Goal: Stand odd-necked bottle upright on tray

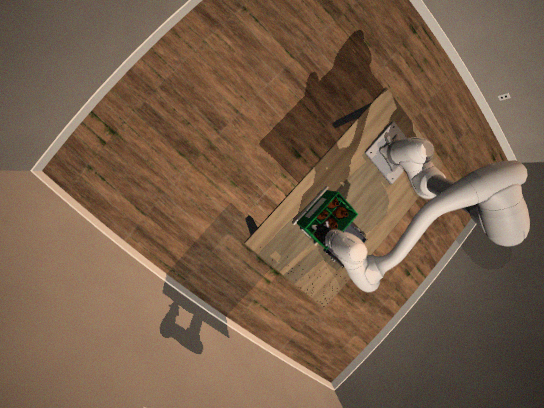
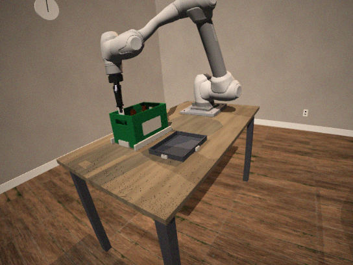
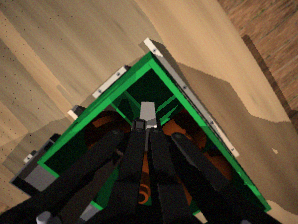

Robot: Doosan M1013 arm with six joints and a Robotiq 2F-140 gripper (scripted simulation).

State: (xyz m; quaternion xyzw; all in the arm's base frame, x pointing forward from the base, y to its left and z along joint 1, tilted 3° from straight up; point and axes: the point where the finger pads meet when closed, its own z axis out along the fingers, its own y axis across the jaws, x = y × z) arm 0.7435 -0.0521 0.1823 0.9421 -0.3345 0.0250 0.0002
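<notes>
Right now the green crate is 90 mm below my hand, 90 mm behind it and 30 mm to the left of it. The rest, counted from my hand: dark grey tray (310 mm to the left, 160 mm below, 110 mm behind).
</notes>
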